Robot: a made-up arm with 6 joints.
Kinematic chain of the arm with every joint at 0, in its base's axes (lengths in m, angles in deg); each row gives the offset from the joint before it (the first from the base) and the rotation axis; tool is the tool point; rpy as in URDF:
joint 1: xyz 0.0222 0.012 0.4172 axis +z
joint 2: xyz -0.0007 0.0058 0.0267 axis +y
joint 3: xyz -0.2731 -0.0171 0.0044 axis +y
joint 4: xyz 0.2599 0.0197 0.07 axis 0.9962 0 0.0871
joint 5: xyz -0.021 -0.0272 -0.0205 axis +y
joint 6: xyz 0.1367 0.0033 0.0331 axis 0.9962 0 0.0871
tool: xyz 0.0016 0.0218 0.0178 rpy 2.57 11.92 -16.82
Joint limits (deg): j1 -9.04..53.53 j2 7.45..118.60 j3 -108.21..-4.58 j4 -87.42..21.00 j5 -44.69..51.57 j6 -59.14..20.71
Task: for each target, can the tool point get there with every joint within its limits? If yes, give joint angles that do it. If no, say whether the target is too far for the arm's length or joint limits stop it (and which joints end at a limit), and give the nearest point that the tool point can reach.
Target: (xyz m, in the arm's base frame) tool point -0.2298 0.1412 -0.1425
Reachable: no: joint limits stop it (at a limit: joint 1, joint 2, joint 3, joint 4, joint 6) | nearest point 0.0178 0.0985 0.3066 | short by 0.515 m
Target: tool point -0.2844 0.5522 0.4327
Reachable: no: joint limits stop it (at a limit: joint 1, joint 4, joint 5, joint 6) | nearest point 0.0744 0.2870 0.4327 | short by 0.446 m
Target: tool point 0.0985 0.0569 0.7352
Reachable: yes | joints 17.57 21.98 -43.83 12.27 17.40 -29.33
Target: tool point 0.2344 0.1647 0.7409
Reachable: yes | joints 35.70 62.04 -59.01 -60.30 9.62 -15.07
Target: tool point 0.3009 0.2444 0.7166
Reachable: yes | joints 41.38 83.28 -73.55 -47.35 16.91 0.33
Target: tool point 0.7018 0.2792 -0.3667
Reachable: no: too far | nearest point 0.3289 0.1326 0.3377 | short by 0.810 m
